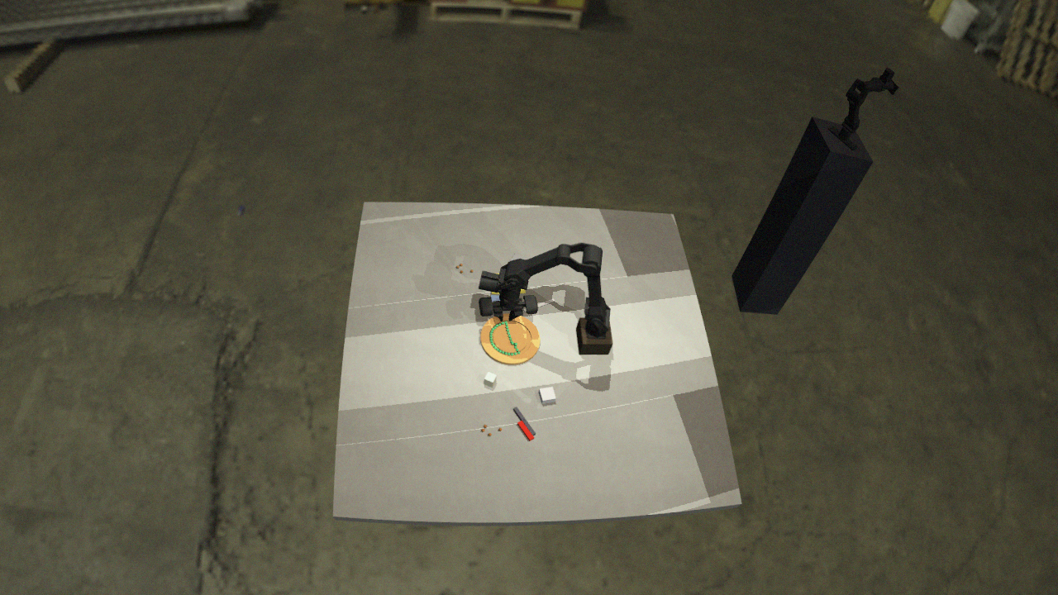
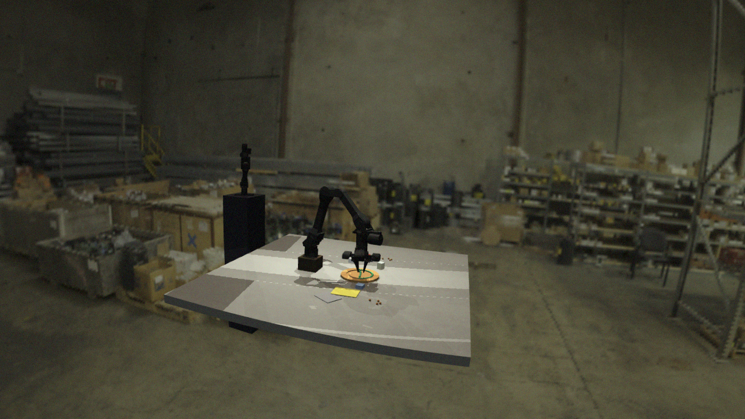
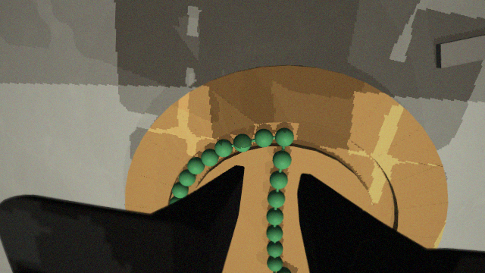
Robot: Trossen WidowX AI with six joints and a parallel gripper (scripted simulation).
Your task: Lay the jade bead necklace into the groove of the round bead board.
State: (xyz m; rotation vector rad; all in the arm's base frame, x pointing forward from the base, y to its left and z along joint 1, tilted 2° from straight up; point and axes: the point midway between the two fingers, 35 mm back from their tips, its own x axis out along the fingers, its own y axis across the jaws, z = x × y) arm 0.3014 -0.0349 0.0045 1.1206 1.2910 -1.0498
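Now: the blue block 30 mm ahead of my gripper tip, 100 mm to the right of it and 30 mm below it. The rest, counted from my gripper tip: yellow pad (10 mm behind, 190 mm to the right, 40 mm below); then white strip (120 mm behind, 100 mm to the right, 40 mm below); then cream cube (40 mm ahead, 220 mm to the left, 20 mm below).
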